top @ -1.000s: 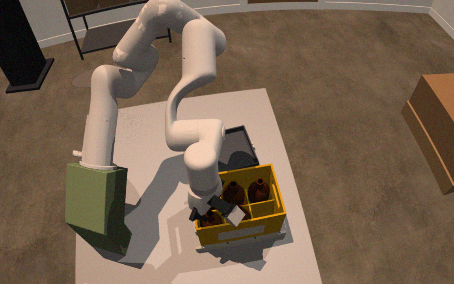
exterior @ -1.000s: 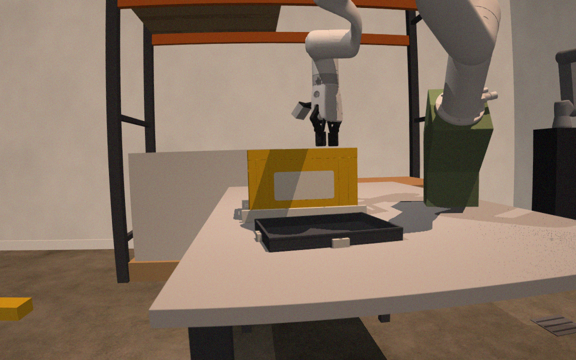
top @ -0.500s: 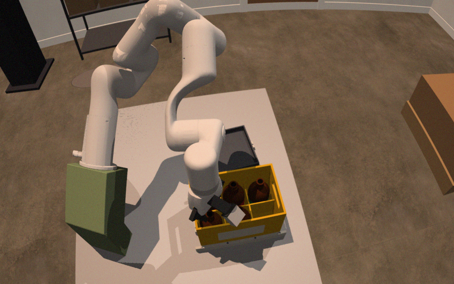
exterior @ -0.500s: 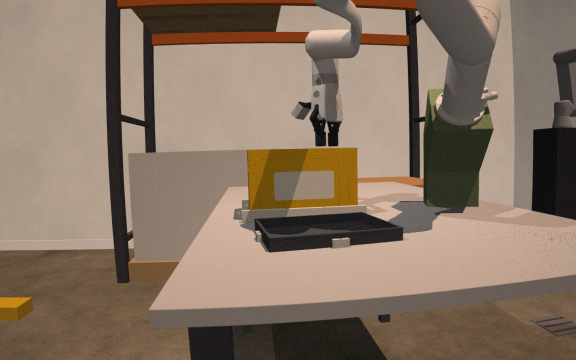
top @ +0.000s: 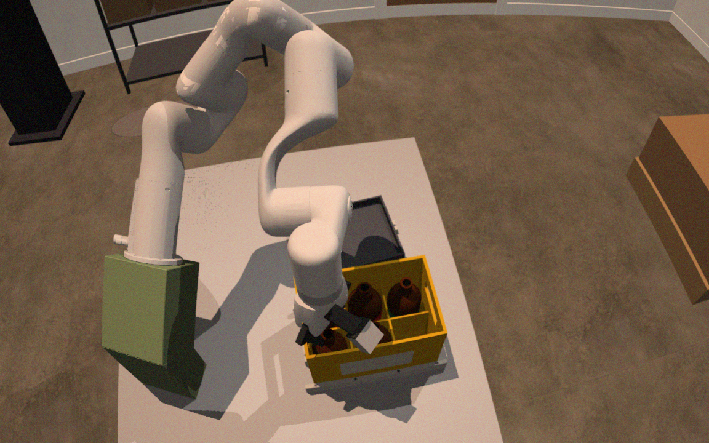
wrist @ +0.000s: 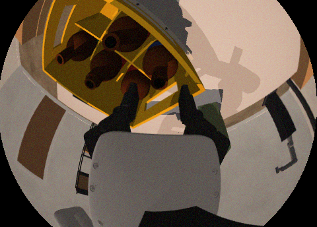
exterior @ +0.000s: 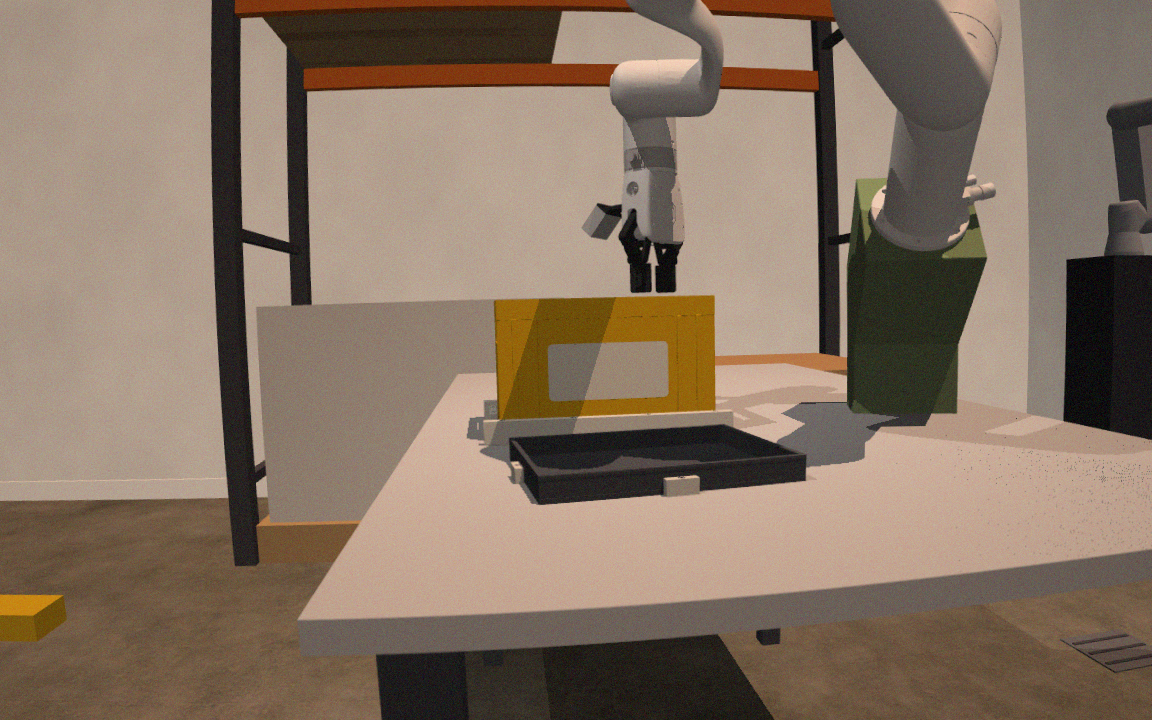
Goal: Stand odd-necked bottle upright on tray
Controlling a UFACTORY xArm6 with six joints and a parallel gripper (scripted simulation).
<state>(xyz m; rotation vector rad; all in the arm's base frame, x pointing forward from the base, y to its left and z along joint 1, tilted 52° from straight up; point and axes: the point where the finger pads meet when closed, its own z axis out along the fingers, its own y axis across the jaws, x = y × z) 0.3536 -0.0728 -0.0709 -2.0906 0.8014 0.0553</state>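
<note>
Right now my hand is 8 cm short of the yellow crate, 6 cm to the right of it and 12 cm above it. From my hand the other things lie so: glass bottle: 7 cm ahead, 10 cm to the left, 11 cm below; dark tray: 3 cm ahead, 33 cm to the left, 19 cm below.
</note>
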